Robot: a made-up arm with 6 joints. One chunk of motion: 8 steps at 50 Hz.
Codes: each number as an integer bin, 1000 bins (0 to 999) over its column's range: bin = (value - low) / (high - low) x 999, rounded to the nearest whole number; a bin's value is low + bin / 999 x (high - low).
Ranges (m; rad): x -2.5..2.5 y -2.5..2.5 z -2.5..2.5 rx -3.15..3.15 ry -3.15..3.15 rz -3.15..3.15
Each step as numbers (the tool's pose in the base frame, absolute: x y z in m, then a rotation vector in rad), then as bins.
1 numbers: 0.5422 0.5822 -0.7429 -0.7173 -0.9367 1.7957
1 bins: 608 616 351 386 351 784
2 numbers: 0.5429 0.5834 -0.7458 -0.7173 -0.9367 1.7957
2 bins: 608 616 350 386 351 784
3 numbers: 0.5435 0.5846 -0.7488 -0.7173 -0.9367 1.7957
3 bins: 608 616 350 386 351 784
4 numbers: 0.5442 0.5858 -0.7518 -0.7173 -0.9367 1.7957
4 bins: 608 617 349 386 351 784
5 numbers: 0.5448 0.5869 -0.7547 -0.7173 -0.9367 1.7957
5 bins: 608 617 349 386 351 784
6 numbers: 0.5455 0.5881 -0.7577 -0.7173 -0.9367 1.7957
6 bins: 608 617 348 386 351 784
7 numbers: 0.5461 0.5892 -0.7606 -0.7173 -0.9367 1.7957
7 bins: 609 617 348 386 351 784
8 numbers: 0.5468 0.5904 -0.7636 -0.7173 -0.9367 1.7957
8 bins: 609 617 347 386 351 784
